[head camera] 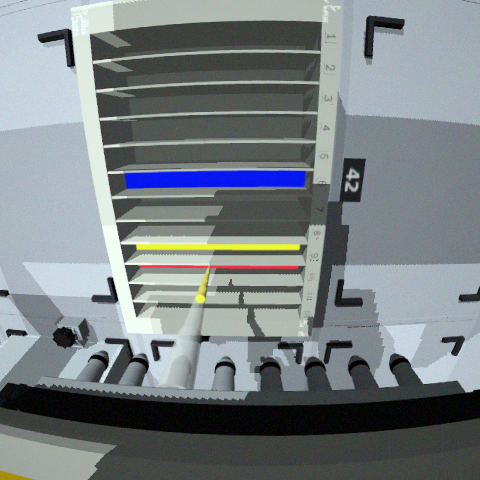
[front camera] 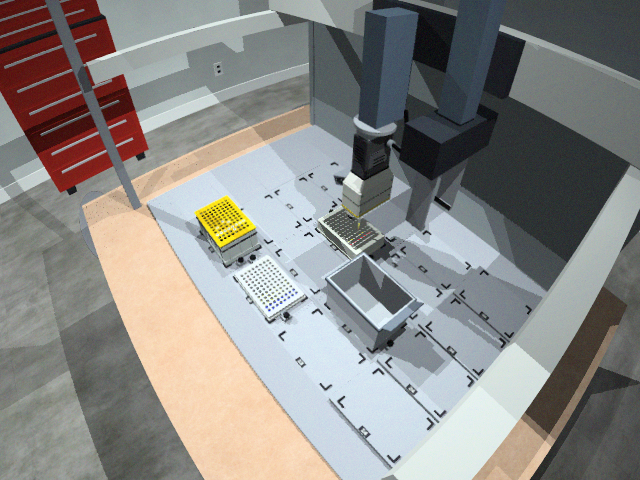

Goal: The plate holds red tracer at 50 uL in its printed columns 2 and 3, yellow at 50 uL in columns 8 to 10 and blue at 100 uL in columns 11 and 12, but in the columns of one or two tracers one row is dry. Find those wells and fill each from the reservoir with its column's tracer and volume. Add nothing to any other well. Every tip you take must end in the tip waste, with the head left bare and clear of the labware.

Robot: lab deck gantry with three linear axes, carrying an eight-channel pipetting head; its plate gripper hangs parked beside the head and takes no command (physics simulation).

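The pipetting head [front camera: 367, 193] is over the reservoir [front camera: 368, 250] [head camera: 200, 12]. One tip [front camera: 358, 223] [head camera: 188, 345] is on the third nozzle from the left in the head view, with yellow in its narrow end; the other seven nozzles are bare. Blue [head camera: 215, 180] lies in trough 6, yellow [head camera: 250, 247] in trough 9, red [head camera: 260, 267] in trough 10. The plate [front camera: 269, 313] shows blue wells near its front end; its dry wells are too small to tell. The yellow-topped tip rack [front camera: 237, 250] is behind it. The tip waste [front camera: 351, 315] is right of the plate. My parked gripper [front camera: 433, 215] hangs open and empty.
The dark gantry carriage [front camera: 439, 144] is beside the head. The tip waste is a tall open box close in front of the reservoir. Black corner locators [head camera: 382, 25] mark the deck positions. A red tool cabinet [front camera: 77, 113] stands beyond the deck.
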